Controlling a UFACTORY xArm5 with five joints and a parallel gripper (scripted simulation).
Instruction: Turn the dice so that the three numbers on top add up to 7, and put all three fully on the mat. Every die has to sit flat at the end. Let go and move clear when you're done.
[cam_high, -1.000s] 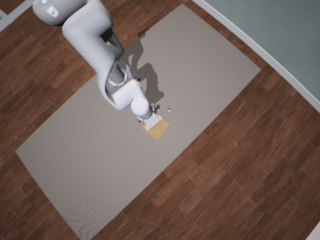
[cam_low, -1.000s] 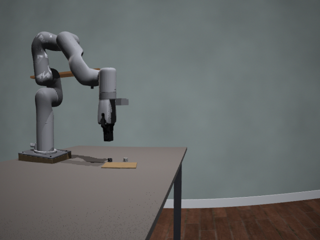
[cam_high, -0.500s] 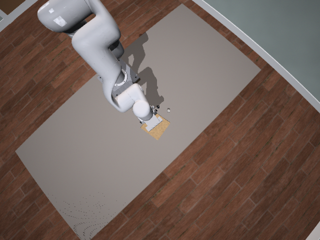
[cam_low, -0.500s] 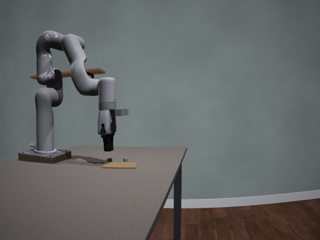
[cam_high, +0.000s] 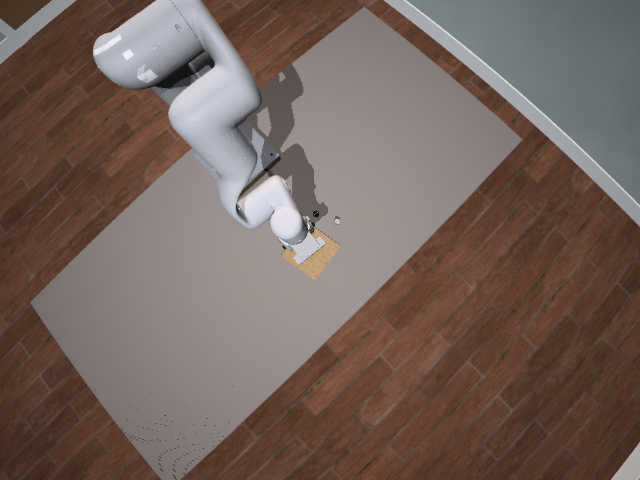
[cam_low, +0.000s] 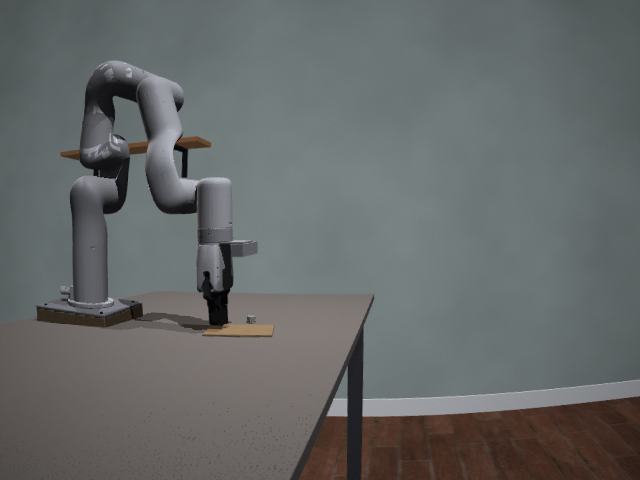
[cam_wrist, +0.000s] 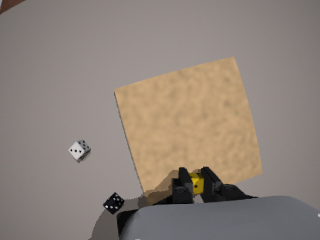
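My gripper is now 1 cm above the yellow die. Also, from my hand: white die: 12 cm to the left, 6 cm ahead, 3 cm below; then black die: 10 cm to the left, 3 cm below, 1 cm behind; then tan mat: 5 cm ahead, 3 cm below, 1 cm to the right.
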